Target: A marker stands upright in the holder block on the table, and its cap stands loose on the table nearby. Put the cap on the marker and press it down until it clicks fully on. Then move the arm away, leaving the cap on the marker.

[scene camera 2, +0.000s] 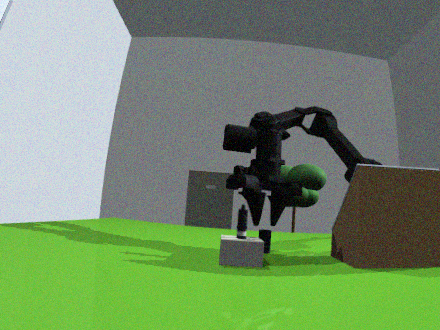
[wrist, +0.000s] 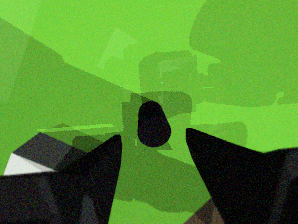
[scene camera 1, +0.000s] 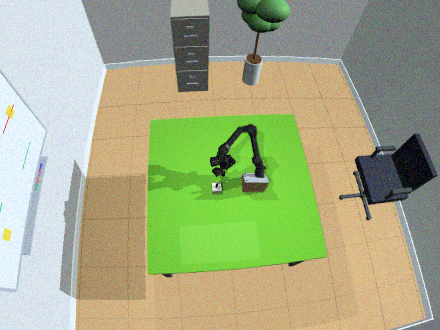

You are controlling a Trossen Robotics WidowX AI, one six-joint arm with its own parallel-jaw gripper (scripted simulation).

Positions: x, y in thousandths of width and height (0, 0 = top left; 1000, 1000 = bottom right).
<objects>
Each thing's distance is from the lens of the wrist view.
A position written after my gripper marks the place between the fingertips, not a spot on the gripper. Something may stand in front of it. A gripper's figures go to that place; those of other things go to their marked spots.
my gripper (wrist: 515, 614): 0.12 m
black cap (wrist: 518, 583): 0.12 m
</objects>
